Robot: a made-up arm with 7 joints.
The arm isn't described. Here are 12 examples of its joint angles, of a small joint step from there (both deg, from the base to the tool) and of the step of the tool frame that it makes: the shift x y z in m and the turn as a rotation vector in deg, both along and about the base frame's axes.
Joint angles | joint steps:
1: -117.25 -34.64 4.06 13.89 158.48 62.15 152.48 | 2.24 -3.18 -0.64 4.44 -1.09 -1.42 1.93
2: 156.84 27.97 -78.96 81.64 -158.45 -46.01 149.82 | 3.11 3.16 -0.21 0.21 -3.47 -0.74 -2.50
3: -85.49 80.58 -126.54 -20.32 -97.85 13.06 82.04 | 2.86 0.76 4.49 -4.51 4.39 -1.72 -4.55
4: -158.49 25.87 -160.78 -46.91 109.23 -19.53 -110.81 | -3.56 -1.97 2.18 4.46 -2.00 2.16 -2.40
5: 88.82 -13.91 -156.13 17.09 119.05 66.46 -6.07 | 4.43 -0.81 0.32 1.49 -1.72 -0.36 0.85
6: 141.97 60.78 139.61 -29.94 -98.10 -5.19 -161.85 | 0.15 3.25 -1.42 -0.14 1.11 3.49 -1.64
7: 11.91 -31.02 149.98 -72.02 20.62 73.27 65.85 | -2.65 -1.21 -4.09 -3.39 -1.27 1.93 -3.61
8: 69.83 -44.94 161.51 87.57 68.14 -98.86 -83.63 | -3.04 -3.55 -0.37 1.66 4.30 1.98 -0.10
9: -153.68 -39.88 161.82 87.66 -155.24 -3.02 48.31 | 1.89 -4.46 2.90 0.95 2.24 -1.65 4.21
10: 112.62 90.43 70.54 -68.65 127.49 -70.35 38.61 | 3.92 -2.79 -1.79 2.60 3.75 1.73 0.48
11: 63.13 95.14 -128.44 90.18 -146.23 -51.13 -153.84 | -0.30 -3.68 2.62 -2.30 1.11 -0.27 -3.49
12: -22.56 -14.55 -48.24 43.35 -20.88 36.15 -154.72 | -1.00 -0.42 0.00 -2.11 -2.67 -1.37 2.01
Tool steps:
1: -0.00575 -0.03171 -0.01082 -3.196 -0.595 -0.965
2: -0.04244 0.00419 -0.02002 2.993 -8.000 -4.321
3: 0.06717 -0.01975 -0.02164 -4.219 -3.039 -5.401
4: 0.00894 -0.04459 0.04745 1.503 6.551 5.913
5: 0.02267 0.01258 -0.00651 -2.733 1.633 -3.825
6: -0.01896 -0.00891 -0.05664 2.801 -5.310 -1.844
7: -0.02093 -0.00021 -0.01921 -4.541 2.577 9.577
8: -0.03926 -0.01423 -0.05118 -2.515 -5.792 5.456
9: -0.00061 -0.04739 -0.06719 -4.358 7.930 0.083
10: -0.07244 -0.00223 0.05181 -6.141 1.386 -6.376
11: 0.01512 0.00353 0.02077 -2.867 4.284 -1.616
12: -0.01855 -0.01107 0.01348 3.512 -1.499 2.877
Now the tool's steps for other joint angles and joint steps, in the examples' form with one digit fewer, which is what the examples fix.
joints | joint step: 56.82 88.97 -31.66 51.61 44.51 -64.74 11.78 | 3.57 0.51 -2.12 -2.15 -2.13 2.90 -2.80
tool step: -0.0392 -0.0437 0.0003 5.06 -1.78 -4.90
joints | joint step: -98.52 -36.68 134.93 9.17 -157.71 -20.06 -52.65 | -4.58 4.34 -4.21 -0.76 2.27 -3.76 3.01
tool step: 0.0421 0.0773 0.0457 -2.88 2.06 5.29
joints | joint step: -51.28 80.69 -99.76 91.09 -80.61 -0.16 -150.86 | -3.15 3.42 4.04 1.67 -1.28 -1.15 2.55
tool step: -0.0369 0.0035 -0.0645 -4.71 -3.04 3.79
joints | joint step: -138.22 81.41 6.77 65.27 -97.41 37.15 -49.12 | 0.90 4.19 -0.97 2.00 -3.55 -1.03 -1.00
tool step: 0.0253 -0.0104 -0.0628 -6.10 -3.17 -5.29
